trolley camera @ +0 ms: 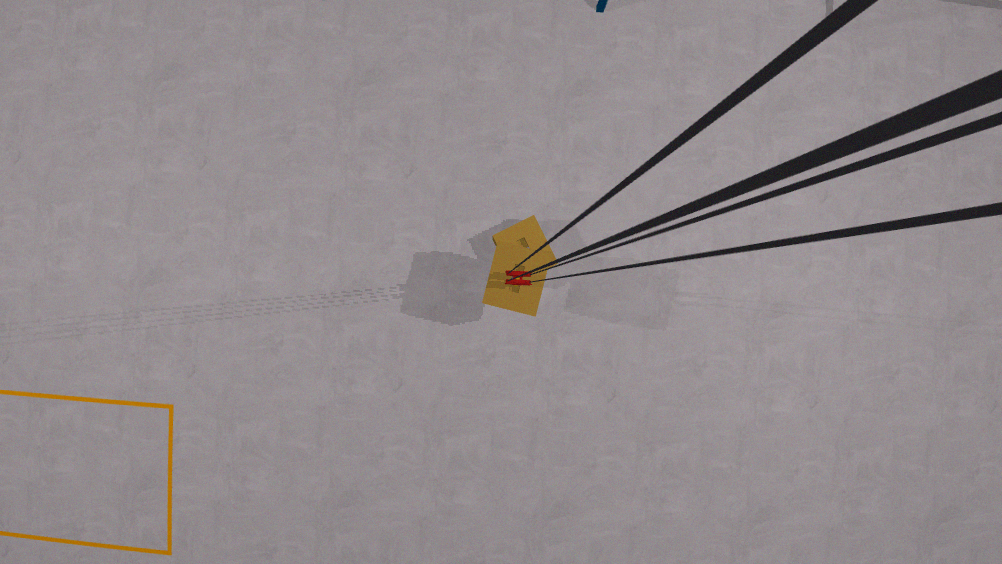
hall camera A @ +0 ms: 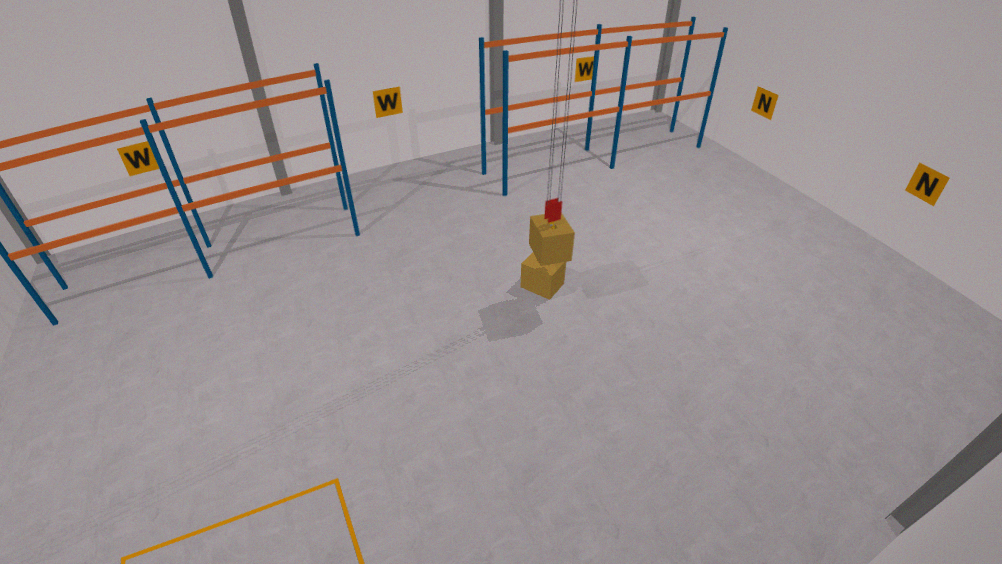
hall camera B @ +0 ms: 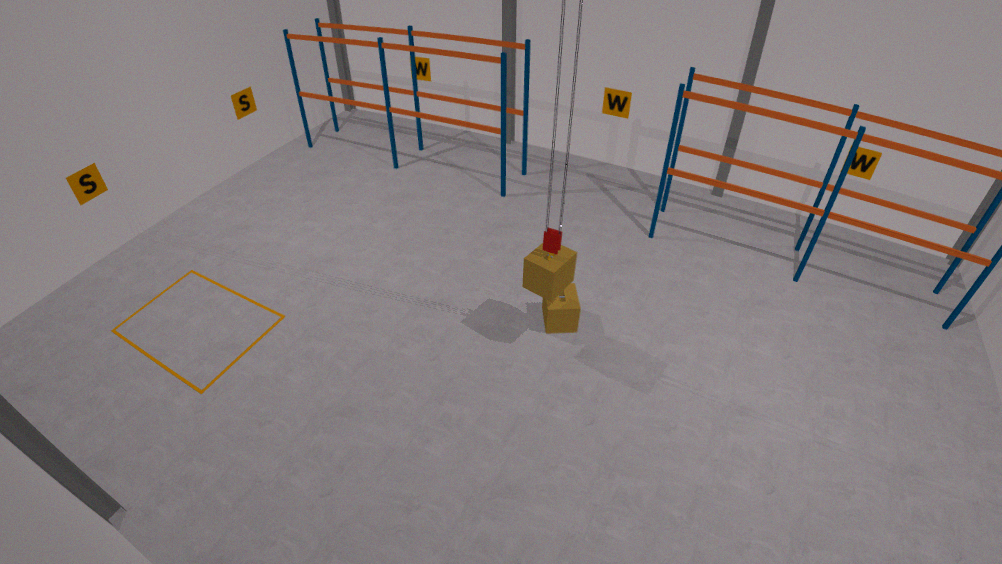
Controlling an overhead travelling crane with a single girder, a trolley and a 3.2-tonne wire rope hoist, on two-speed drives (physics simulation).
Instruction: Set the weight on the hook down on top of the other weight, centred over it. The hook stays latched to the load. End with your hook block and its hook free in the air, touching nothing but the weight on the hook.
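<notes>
My red hook block [hall camera A: 553,210] [hall camera B: 552,241] [trolley camera: 518,278] hangs on its ropes, its hook latched to the upper yellow weight [hall camera A: 557,246] [hall camera B: 545,275] [trolley camera: 513,301]. The hook itself is too small to make out. The other yellow weight [hall camera A: 540,280] [hall camera B: 562,319] [trolley camera: 522,228] stands on the floor below, turned differently. The hung weight overlaps it but is off centre: shifted right in hall camera A, left in hall camera B and down in the trolley view, where the lower weight's top lug shows uncovered. Whether the weights touch is hard to tell.
Blue and orange racks stand along the W wall, one rack [hall camera A: 504,140] [hall camera B: 826,210] and another rack [hall camera A: 349,196] [hall camera B: 503,140] apart from each other. A yellow floor outline [hall camera A: 231,519] [hall camera B: 157,361] [trolley camera: 171,476] lies away from the weights. Shadows fall beside the weights.
</notes>
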